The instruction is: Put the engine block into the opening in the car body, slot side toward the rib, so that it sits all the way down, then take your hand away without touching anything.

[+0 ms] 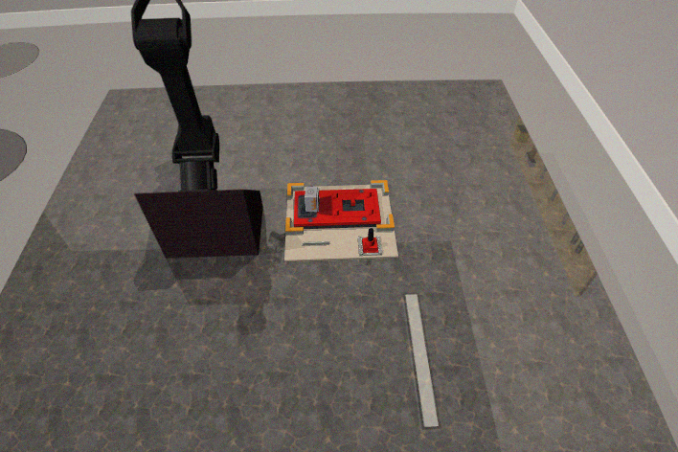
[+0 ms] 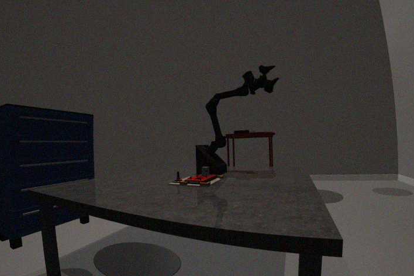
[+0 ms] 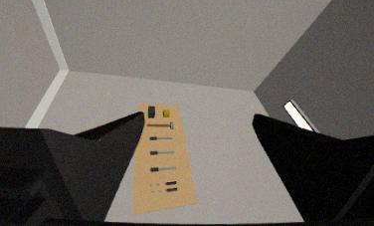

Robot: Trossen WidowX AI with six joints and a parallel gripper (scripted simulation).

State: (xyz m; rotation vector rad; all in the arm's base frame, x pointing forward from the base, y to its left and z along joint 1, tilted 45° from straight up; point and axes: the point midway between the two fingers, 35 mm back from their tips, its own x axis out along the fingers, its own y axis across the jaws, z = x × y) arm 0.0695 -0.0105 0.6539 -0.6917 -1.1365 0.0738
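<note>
My gripper tip is now 14 cm short of the engine block, 42 cm to the left of it and 58 cm above it.
</note>
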